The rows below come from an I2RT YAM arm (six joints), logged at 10 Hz.
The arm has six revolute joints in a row. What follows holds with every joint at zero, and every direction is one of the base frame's.
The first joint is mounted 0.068 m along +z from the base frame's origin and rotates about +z.
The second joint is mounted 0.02 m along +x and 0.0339 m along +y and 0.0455 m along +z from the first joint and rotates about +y.
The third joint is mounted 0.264 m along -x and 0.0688 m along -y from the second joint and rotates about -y.
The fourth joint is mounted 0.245 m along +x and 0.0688 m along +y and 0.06 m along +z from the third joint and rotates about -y.
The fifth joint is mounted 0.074 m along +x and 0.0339 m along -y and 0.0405 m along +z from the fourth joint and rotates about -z.
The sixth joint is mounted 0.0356 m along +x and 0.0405 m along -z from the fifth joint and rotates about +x.
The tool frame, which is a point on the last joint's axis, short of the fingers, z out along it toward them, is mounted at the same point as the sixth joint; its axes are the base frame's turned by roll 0, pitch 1.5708 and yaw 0 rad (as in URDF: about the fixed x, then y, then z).
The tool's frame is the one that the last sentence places.
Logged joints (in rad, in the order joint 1, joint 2, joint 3, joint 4, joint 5, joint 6), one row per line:
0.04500, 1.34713, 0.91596, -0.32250, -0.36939, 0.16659
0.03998, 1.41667, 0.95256, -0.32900, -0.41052, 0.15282
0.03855, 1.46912, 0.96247, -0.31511, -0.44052, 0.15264
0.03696, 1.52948, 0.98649, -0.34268, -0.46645, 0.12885
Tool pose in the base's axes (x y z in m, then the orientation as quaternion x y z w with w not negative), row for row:
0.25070, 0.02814, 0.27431, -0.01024, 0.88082, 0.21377, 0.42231
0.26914, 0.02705, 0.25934, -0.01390, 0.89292, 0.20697, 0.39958
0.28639, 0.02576, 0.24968, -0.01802, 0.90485, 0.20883, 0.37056
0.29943, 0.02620, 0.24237, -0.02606, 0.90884, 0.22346, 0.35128
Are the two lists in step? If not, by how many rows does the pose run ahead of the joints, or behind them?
The pose runs 2 rows behind the joints: the pose in row i belongs to the joints in row i - 2.
